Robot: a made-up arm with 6 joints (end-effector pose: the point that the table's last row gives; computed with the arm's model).
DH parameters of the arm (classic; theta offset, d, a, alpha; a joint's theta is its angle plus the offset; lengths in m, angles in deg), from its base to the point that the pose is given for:
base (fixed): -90 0.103 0 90
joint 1: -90 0.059 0.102 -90
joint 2: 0 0.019 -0.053 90
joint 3: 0 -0.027 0.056 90
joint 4: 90 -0.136 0.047 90
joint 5: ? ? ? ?
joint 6: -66.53 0 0.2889 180
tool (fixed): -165.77 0.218 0 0
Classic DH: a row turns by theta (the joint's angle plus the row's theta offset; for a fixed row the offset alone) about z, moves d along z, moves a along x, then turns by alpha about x.
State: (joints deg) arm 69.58 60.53 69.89 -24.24 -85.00 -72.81
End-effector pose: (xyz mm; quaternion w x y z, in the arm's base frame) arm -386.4 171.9 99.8 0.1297 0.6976 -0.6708 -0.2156
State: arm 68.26 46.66 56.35 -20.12 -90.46 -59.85
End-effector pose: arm -338.7 211.7 243.2 0.0864 0.6502 -0.6485 -0.3864
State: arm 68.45 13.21 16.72 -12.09 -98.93 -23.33
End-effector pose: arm -150.6 56.8 534.1 0.2402 -0.4777 0.4939 0.6857
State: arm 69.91 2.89 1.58 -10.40 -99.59 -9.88
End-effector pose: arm -142.8 -55.6 564.5 0.4106 -0.4120 0.4194 0.6969
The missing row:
joint 5: 80.75 0 0.0436 0
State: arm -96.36 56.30 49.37 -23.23 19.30 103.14
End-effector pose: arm -97.0 -64.1 307.3 0.0811 -0.3841 -0.0783 0.9164
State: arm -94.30 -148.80 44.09 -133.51 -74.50 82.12
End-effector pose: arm -295.4 -37.7 -261.2 0.4262 0.8763 -0.0306 0.2227
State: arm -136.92 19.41 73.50 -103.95 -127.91 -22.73
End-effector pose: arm -399.7 -69.9 -123.9 0.6314 -0.5643 -0.3452 0.4046
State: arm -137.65 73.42 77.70 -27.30 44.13 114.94
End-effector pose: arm -178.6 -232.1 175.1 0.5068 -0.0340 -0.2528 0.8235
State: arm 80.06 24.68 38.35 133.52 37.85 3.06
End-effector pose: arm 264.9 -39.0 47.0 0.0979 -0.5088 0.2166 -0.8274
